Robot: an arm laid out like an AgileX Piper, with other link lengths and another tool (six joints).
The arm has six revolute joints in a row. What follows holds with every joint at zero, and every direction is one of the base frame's.
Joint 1 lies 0.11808 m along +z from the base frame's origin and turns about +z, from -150.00 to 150.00 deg.
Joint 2 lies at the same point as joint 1 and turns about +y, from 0.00 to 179.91 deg.
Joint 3 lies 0.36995 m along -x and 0.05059 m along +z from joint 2 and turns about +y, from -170.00 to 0.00 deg.
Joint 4 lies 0.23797 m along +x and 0.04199 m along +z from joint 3 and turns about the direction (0.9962, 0, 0.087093), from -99.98 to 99.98 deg.
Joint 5 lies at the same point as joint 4 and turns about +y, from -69.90 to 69.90 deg.
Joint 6 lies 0.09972 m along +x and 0.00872 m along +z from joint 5 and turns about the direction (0.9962, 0, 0.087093), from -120.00 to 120.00 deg.
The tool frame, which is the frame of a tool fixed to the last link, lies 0.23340 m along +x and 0.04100 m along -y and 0.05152 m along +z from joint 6; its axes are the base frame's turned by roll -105.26, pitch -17.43 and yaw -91.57 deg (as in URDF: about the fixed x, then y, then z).
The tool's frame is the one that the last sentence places.
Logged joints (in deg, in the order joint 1, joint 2, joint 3, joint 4, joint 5, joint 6), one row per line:
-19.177 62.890 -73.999 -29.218 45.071 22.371
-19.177 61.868 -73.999 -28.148 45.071 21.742
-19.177 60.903 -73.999 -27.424 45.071 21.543
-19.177 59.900 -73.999 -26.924 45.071 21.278
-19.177 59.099 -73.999 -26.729 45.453 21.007
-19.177 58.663 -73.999 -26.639 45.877 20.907
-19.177 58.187 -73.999 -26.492 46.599 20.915
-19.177 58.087 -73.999 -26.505 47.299 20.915
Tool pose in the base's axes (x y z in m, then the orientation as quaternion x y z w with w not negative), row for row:
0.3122 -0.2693 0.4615 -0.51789 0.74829 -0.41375 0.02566
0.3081 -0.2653 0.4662 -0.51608 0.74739 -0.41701 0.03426
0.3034 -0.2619 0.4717 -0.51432 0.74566 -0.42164 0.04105
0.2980 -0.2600 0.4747 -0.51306 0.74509 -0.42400 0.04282
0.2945 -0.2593 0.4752 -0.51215 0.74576 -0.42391 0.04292
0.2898 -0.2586 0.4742 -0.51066 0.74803 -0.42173 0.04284
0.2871 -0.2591 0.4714 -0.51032 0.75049 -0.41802 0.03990
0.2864 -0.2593 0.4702 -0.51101 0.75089 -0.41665 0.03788
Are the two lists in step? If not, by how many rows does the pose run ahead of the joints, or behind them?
The pose runs 1 row ahead of the joints: the pose in row i belongs to the joints in row i + 1.
